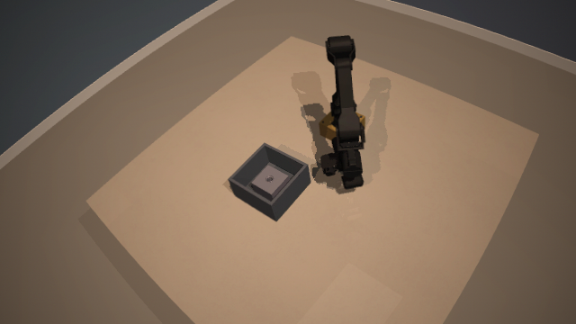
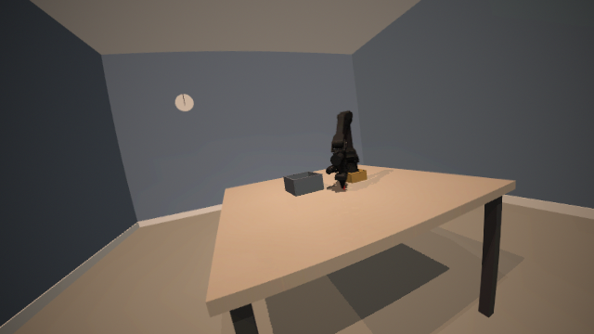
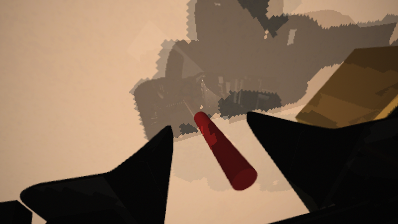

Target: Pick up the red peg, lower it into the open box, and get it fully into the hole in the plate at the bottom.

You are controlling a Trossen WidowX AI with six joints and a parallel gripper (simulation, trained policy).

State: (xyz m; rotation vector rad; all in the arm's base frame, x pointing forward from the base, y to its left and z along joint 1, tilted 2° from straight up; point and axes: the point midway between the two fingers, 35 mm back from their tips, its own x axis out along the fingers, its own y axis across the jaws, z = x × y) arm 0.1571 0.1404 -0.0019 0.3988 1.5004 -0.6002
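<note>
My gripper tip is now 2 cm below the red peg. From my gripper tip the other things lie so: grey plate: 19 cm ahead, 17 cm to the right, 2 cm above; dark grey box: 19 cm ahead, 17 cm to the right, 1 cm above.
</note>
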